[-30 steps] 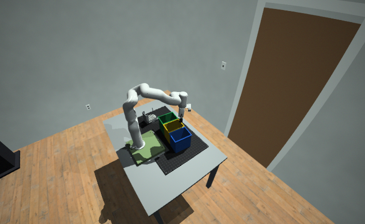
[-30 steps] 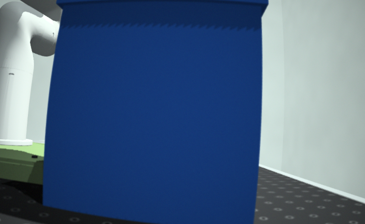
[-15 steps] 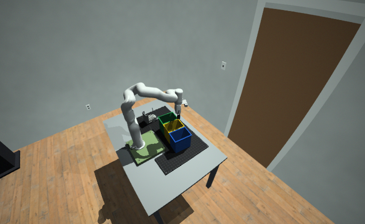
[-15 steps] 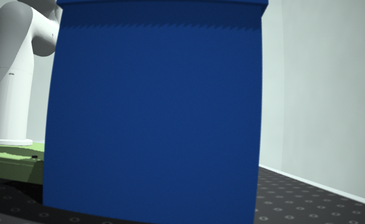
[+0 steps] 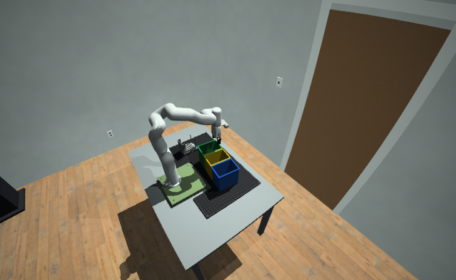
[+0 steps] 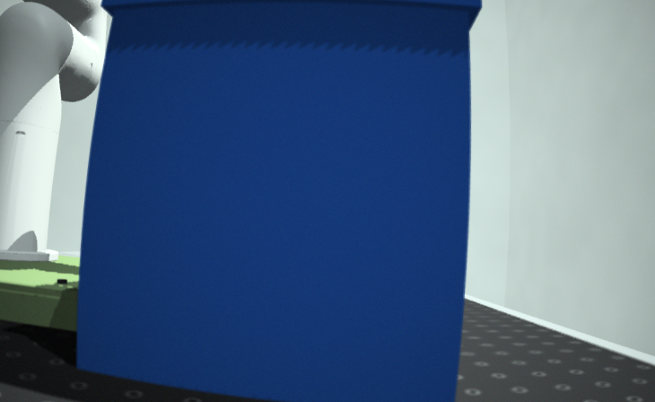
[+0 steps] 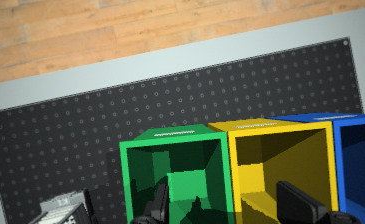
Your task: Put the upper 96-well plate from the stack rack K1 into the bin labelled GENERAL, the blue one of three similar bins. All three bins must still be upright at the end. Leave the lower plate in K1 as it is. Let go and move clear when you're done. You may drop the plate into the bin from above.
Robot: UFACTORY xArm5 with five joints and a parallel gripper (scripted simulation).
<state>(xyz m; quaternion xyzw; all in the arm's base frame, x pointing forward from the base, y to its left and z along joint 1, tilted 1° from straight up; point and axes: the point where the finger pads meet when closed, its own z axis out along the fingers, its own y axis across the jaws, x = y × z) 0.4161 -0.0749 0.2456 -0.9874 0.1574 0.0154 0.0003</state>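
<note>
My gripper is now 11 cm past the white 96-well plate, 31 cm to the right of it and 22 cm above it. From my hand the other things lie so: blue bin 10 cm behind, 21 cm to the right, 18 cm below; yellow bin 7 cm behind, 8 cm to the right, 18 cm below; green bin 4 cm behind, 5 cm to the left, 18 cm below.
</note>
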